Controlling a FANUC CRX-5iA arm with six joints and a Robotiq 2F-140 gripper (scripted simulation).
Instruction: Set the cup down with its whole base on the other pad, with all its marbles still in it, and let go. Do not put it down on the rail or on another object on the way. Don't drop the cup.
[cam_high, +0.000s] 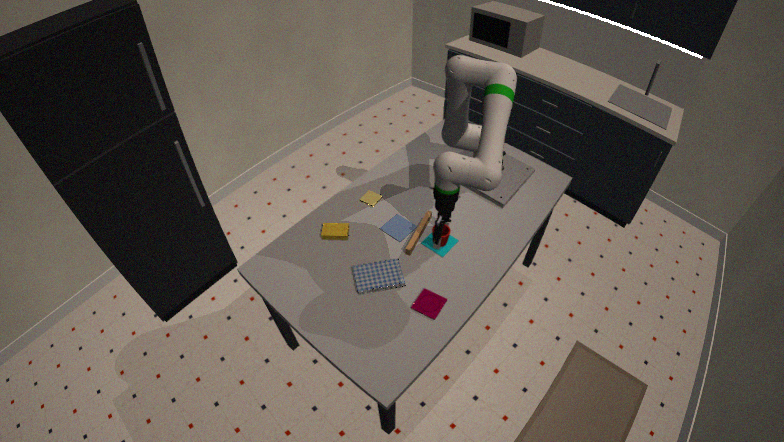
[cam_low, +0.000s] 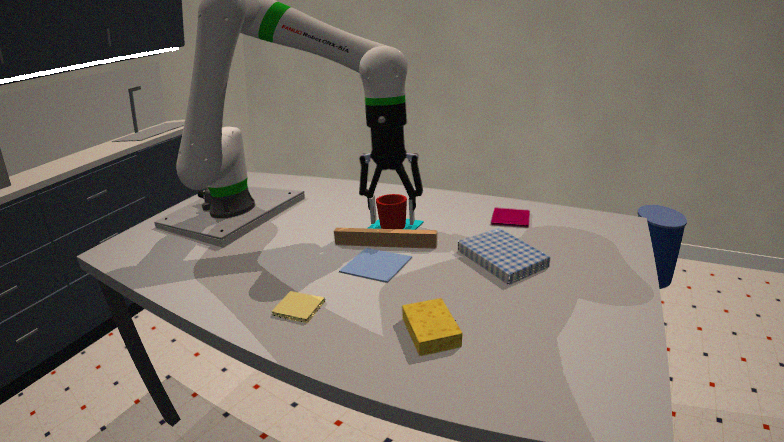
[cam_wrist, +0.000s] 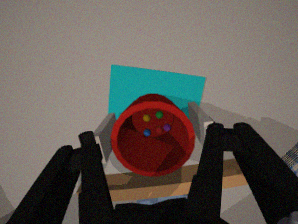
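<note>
The red cup is 20 mm below my hand. From my hand the other things lie so: blue-checked block (310 mm ahead, 20 mm to the right, 30 mm below); wooden rail (40 mm ahead, 90 mm to the right, 30 mm below); blue marble (20 mm to the right, 20 mm below).
</note>
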